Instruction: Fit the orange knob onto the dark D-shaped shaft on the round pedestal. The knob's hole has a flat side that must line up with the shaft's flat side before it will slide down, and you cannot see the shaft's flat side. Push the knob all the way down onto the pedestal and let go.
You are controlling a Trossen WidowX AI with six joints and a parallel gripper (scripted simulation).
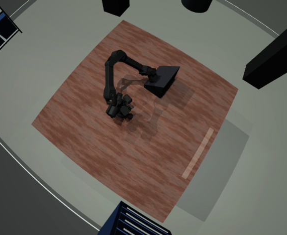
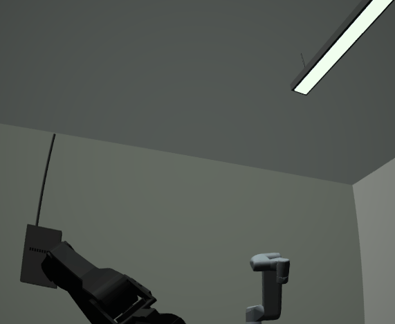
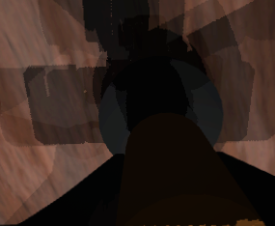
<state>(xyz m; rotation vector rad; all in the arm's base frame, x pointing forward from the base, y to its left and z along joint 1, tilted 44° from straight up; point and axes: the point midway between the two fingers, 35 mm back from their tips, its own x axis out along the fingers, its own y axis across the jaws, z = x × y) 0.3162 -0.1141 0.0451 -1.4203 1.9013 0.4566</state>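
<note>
Now: the orange knob 20 mm above my gripper tip. The rest, counted from my gripper tip: round pedestal: 40 mm below.
</note>
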